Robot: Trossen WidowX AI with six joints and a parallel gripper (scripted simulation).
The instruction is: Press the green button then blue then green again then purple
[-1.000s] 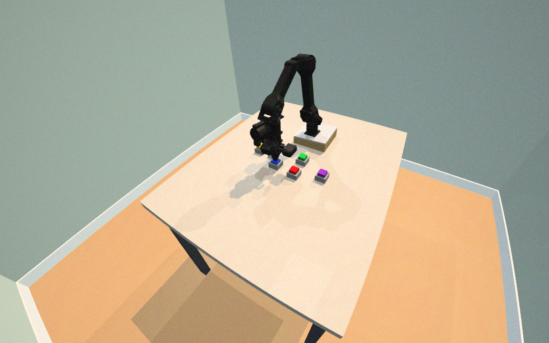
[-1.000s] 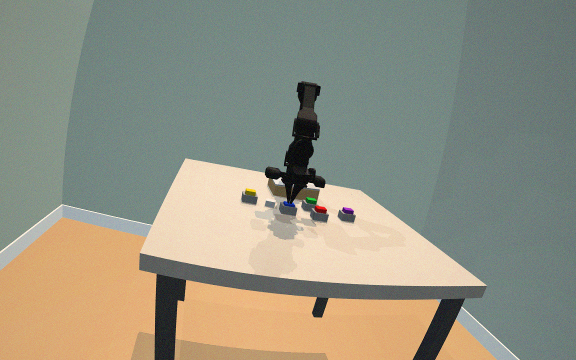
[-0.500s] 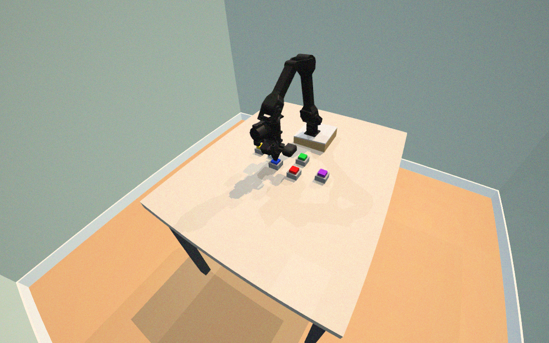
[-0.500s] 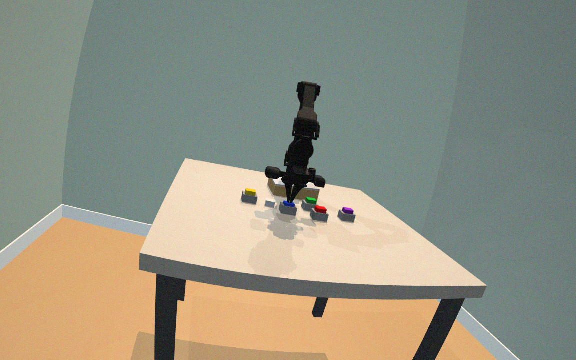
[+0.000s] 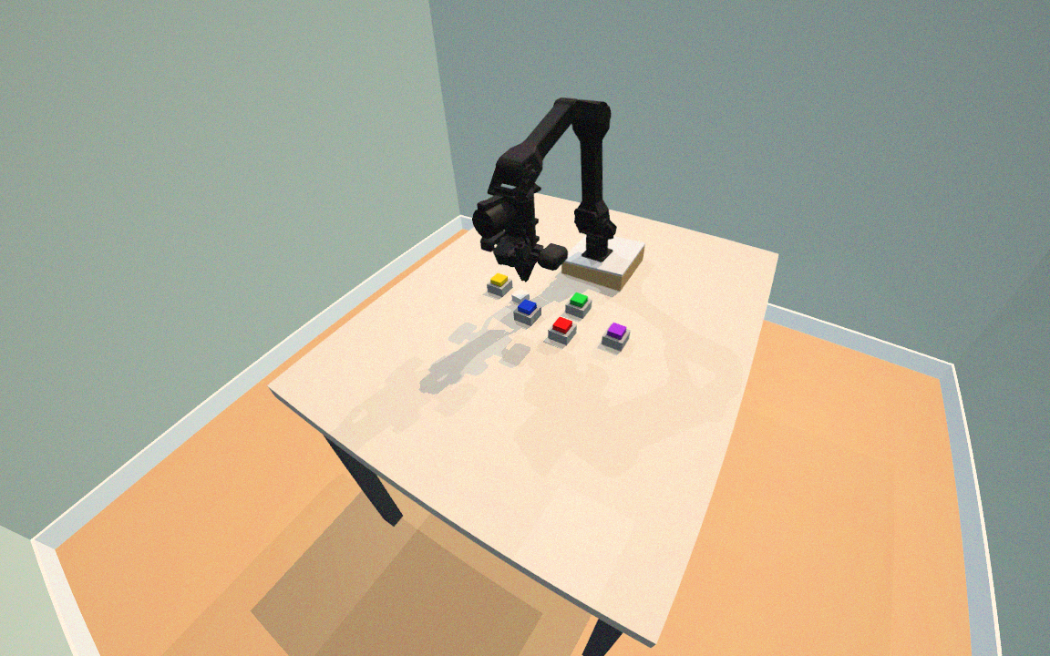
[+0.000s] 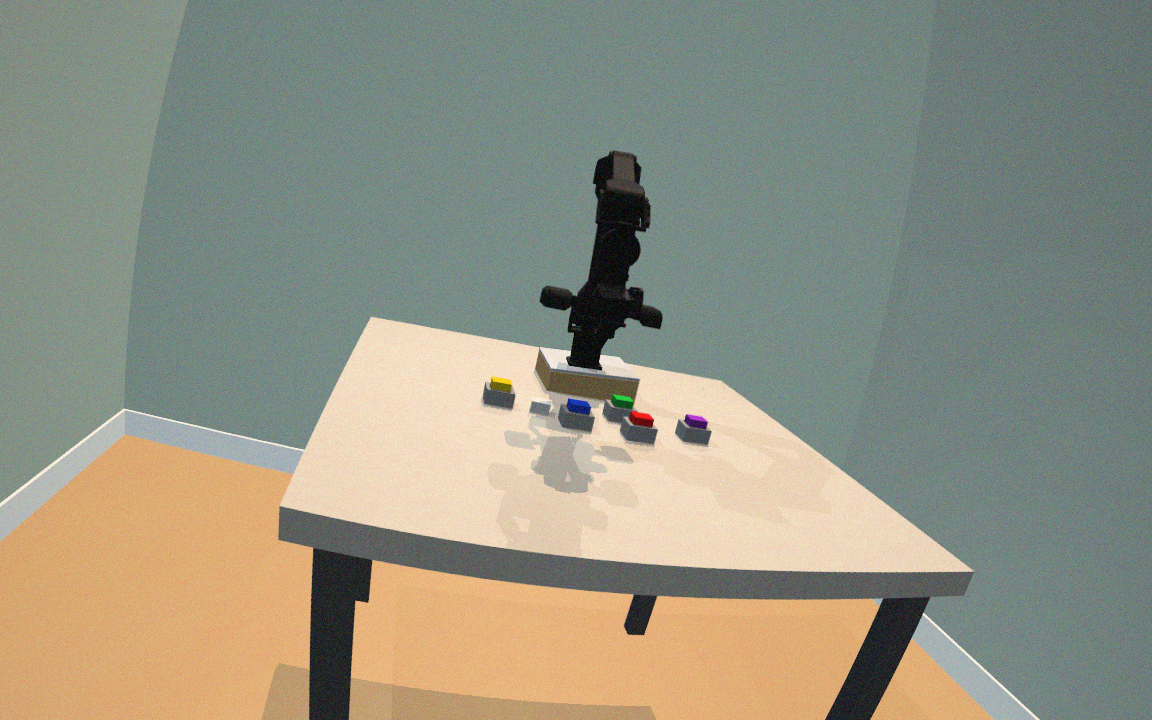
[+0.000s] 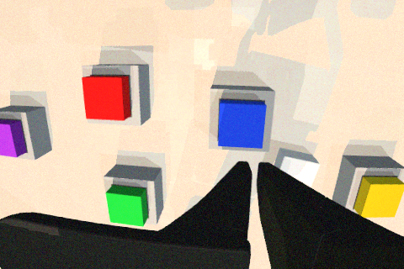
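My gripper tip is 9 cm to the right of the green button, 9 cm past it and 8 cm above it. Also, from my gripper tip: blue button: 8 cm below; then small white block: 10 cm below, 6 cm to the right, 5 cm behind; then red button: 10 cm to the left, 8 cm below.
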